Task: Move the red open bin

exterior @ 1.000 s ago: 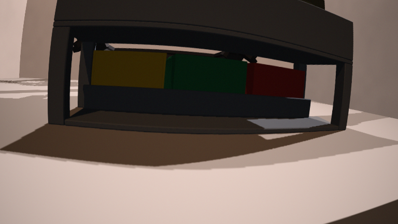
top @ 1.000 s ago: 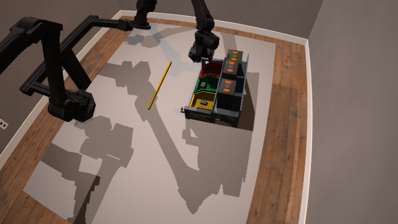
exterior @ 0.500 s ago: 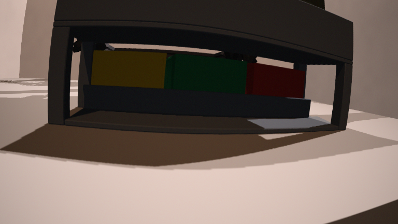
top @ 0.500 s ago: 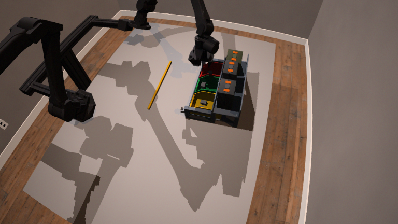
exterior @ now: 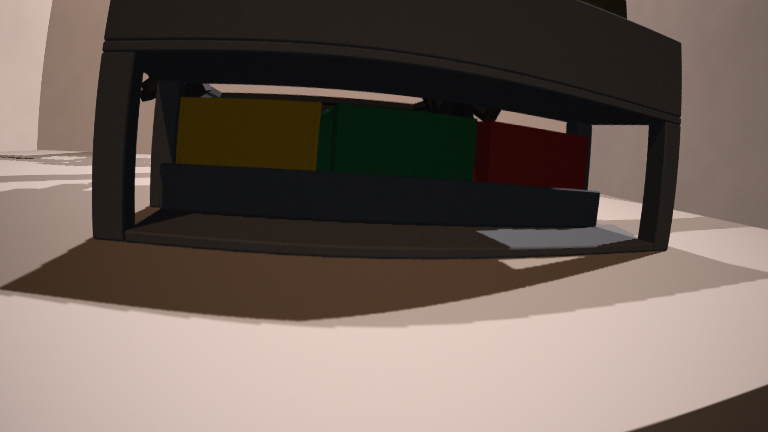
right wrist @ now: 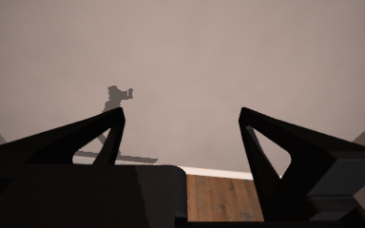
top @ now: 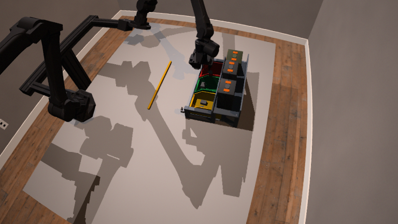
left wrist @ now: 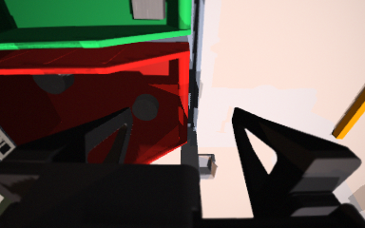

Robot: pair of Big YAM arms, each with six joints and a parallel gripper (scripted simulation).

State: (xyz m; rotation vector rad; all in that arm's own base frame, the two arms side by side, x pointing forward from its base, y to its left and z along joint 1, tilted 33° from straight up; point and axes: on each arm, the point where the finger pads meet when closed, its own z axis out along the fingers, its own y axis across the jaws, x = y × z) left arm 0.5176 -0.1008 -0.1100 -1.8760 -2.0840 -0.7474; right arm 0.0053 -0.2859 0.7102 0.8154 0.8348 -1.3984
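Now: left hand 8 cm short of the red open bin, 3 cm above it and 1 cm to the right of it. The rest, counted from my left hand: grey shelf (11 cm ahead, 10 cm to the right); green bin (10 cm to the right, 8 cm ahead, 3 cm below).
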